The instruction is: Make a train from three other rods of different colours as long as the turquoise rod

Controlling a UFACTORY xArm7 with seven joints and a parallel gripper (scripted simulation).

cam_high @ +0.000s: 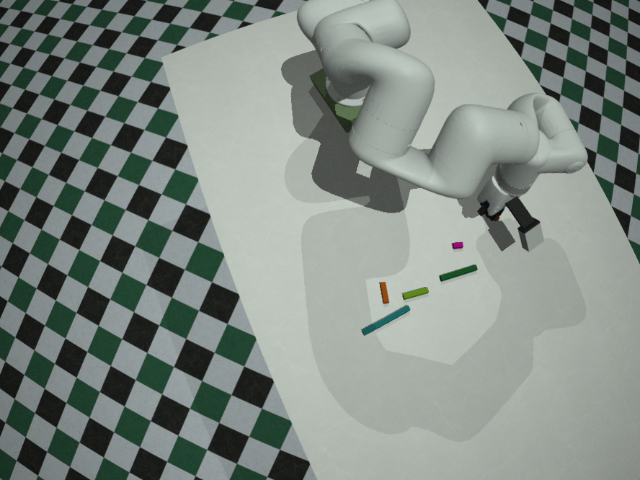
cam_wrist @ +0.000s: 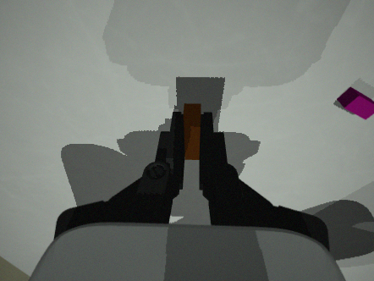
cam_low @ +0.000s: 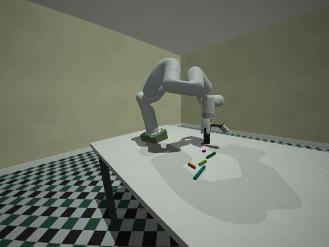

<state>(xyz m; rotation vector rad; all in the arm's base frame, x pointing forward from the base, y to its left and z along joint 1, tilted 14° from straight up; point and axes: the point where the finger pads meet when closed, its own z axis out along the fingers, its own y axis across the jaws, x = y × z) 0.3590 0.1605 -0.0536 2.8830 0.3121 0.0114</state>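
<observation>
Right now the blue rod is 30 mm behind my hand, 10 mm to the right of it and 30 mm below it. The rest, counted from my hand: magenta rod (40 mm ahead, 100 mm to the right, 30 mm below); then green rod (90 mm ahead, 120 mm to the right, 30 mm below); then lime rod (100 mm ahead, 220 mm to the right, 30 mm below).
</observation>
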